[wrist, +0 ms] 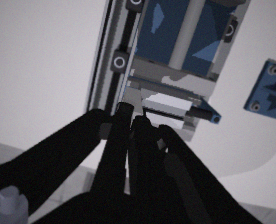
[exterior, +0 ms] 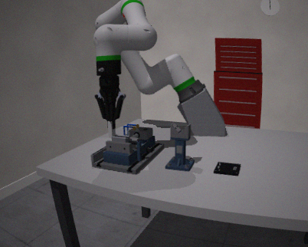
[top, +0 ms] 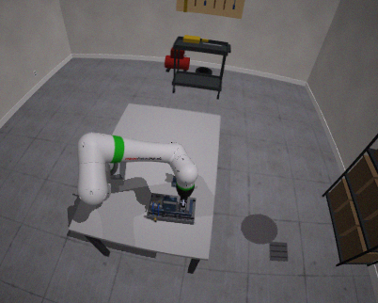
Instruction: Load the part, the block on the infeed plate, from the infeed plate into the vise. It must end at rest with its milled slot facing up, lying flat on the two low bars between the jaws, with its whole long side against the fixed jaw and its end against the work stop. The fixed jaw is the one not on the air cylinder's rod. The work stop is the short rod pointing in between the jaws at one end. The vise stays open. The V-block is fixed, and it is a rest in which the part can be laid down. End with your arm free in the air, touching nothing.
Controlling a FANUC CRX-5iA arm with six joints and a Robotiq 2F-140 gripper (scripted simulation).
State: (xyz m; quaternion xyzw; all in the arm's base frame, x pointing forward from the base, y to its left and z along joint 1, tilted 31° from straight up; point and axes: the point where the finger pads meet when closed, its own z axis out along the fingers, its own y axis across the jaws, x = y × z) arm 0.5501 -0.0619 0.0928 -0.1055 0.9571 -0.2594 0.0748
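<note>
The part is 10 mm behind my hand, 40 mm to the left of it and 40 mm below it. Round my hand: air cylinder rod: 90 mm behind, 30 mm to the left, 60 mm below; then blue work stop: 20 mm behind, 110 mm to the left, 80 mm below; then black infeed plate: 130 mm behind, 420 mm to the left, 130 mm below.
</note>
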